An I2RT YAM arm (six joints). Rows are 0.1 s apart.
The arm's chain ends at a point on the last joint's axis. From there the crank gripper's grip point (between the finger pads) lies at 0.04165 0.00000 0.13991 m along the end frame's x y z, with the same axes.
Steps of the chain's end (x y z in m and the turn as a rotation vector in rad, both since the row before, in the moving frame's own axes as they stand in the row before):
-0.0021, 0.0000, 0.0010, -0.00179, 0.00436, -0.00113
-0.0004, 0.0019, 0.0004, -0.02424, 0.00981, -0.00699
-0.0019, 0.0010, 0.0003, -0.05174, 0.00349, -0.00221
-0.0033, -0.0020, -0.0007, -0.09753, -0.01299, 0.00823
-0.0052, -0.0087, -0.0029, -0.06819, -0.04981, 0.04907
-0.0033, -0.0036, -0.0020, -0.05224, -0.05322, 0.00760
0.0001, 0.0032, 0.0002, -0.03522, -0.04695, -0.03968
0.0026, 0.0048, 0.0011, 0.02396, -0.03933, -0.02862
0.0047, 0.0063, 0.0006, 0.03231, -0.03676, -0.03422
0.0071, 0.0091, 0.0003, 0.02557, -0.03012, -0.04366
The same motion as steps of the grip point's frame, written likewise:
-0.0015, 0.0002, 0.0008, -0.00179, 0.00436, -0.00113
0.0010, 0.0050, -0.0001, -0.02424, 0.00981, -0.00699
-0.0014, 0.0081, 0.0000, -0.05174, 0.00349, -0.00221
-0.0052, 0.0120, -0.0009, -0.09753, -0.01299, 0.00823
-0.0125, 0.0028, -0.0014, -0.06819, -0.04981, 0.04907
-0.0108, 0.0040, -0.0002, -0.05224, -0.05322, 0.00760
-0.0064, 0.0066, 0.0019, -0.03522, -0.04695, -0.03968
-0.0030, 0.0003, 0.0026, 0.02396, -0.03933, -0.02862
-0.0006, 0.0004, 0.0019, 0.03231, -0.03676, -0.03422
0.0028, 0.0038, 0.0014, 0.02557, -0.03012, -0.04366

